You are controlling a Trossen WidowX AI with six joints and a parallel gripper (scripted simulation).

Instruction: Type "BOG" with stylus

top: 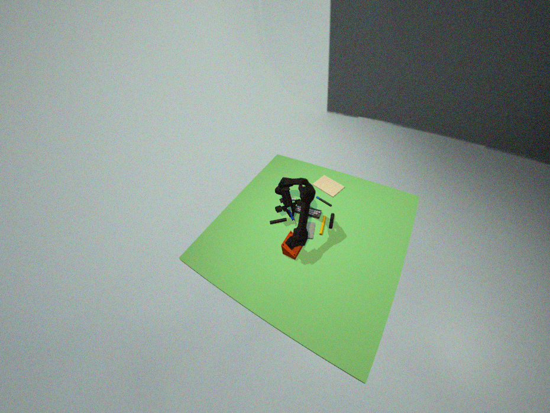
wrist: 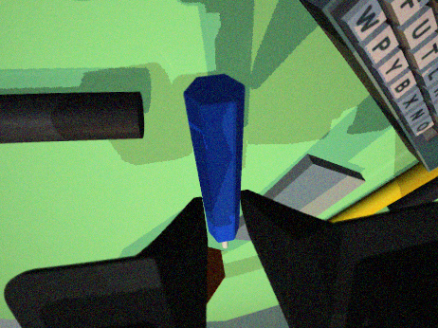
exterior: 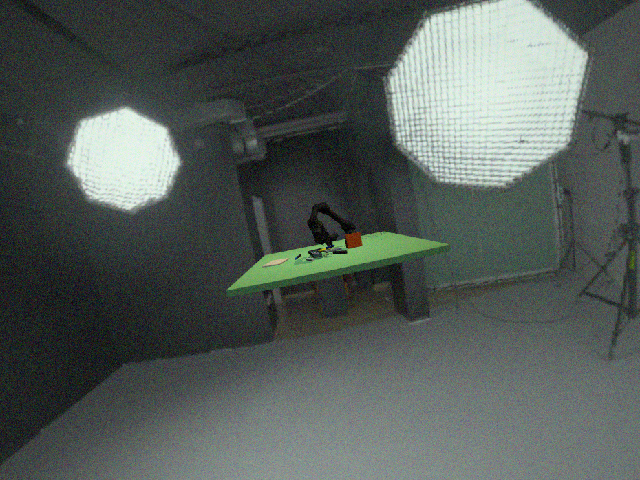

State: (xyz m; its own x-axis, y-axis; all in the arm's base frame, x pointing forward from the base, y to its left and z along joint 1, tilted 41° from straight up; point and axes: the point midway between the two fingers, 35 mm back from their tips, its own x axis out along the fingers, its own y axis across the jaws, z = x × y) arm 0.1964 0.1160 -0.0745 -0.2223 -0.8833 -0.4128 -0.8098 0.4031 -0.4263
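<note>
Right now the O key is 120 mm ahead of my gripper tip, 100 mm to the right of it and 40 mm below it. Round my gripper tip: G key: 150 mm ahead, 80 mm to the right, 40 mm below; then blue stylus: 10 mm behind, 10 mm to the right; then grey flat block: 10 mm behind, 140 mm to the right, 50 mm below.
</note>
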